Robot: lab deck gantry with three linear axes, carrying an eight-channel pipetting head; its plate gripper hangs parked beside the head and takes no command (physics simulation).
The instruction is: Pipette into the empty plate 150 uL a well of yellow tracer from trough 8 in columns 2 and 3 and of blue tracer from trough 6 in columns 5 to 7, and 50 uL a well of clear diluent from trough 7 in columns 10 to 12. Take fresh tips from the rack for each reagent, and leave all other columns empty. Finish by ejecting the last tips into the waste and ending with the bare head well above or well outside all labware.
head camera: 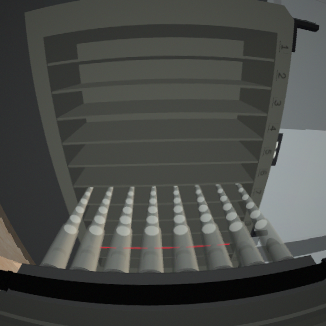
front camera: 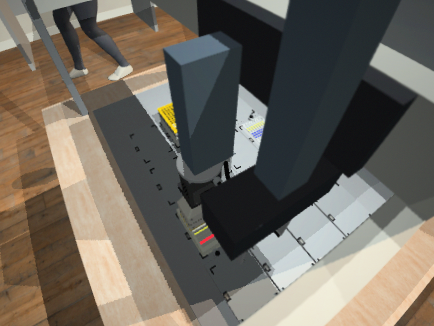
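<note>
The pipetting head (front camera: 199,187) is low over the trough reservoir (front camera: 202,245) (head camera: 160,22). In the head view its eight tips (head camera: 151,250) point down at the compartment by label 7, and pale discs show along their lower parts. Whether the tip ends touch liquid I cannot tell. The front view hides the tips. The plate (front camera: 255,128) shows yellow and blue wells behind the arm; its other columns are hidden or too small to read. The yellow tip rack (front camera: 168,118) is partly hidden by the head's column. The parked plate gripper's fingers are mostly hidden beneath its black block (front camera: 265,205).
A tall blue-grey column (front camera: 207,100) rises above the head, and a larger arm column (front camera: 320,95) rises from the black block. They hide the middle of the deck, and the tip waste does not show. A person's legs (front camera: 90,37) are beyond the deck.
</note>
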